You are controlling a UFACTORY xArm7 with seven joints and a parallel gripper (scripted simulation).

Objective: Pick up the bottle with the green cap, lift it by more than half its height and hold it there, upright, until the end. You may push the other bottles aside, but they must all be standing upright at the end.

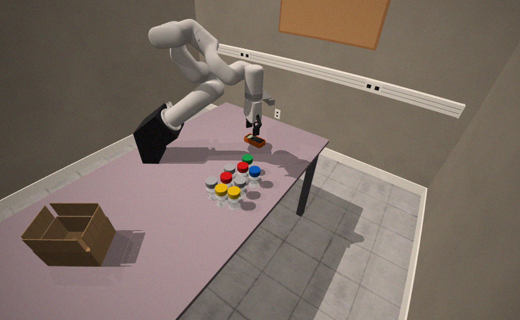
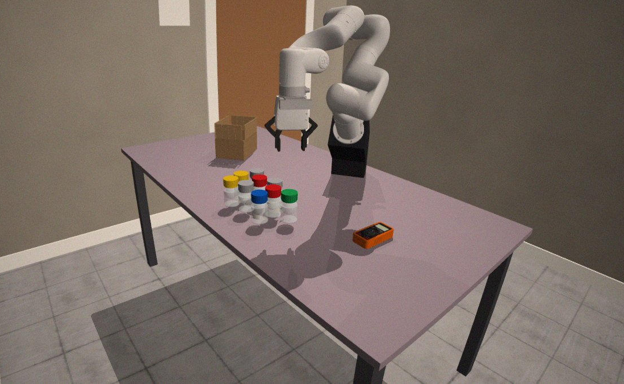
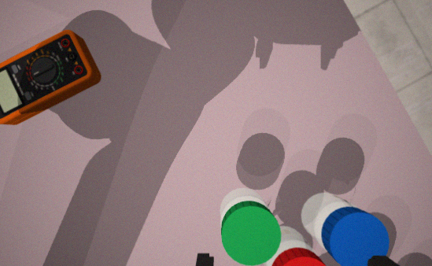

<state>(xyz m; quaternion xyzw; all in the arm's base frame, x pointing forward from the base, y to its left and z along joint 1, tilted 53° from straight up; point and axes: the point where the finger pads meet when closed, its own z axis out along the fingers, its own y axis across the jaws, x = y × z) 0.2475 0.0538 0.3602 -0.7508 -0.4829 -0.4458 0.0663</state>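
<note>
Now: the green-capped bottle 220 mm below my hand, 20 mm to the right of it and 10 mm behind it. The rest, counted from my hand: cardboard box 800 mm to the right, 200 mm below, 20 mm ahead; blue-capped bottle 220 mm below, 90 mm ahead, 40 mm to the right; orange multimeter 250 mm below, 220 mm behind, 170 mm to the left.
</note>
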